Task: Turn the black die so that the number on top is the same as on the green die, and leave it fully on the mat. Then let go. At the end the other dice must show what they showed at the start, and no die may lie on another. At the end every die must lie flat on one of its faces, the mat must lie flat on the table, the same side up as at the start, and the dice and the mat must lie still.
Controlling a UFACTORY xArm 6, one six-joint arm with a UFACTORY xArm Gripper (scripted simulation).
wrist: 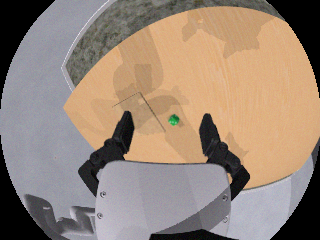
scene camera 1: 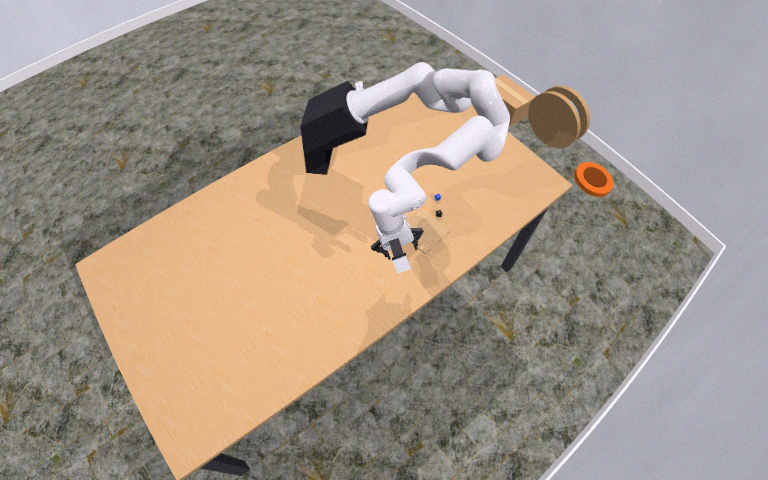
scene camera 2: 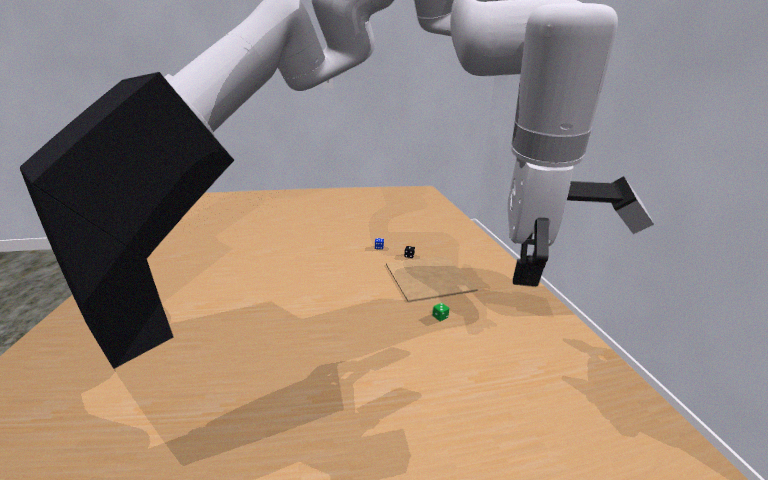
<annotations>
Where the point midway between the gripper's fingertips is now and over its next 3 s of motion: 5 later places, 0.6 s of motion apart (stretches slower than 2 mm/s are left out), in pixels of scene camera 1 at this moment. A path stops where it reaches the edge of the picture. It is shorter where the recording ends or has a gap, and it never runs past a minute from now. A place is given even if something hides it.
My gripper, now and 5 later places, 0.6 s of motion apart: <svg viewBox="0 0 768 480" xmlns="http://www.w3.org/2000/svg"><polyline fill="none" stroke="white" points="402,251 394,228 393,231 392,243 396,241 419,225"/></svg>
</annotations>
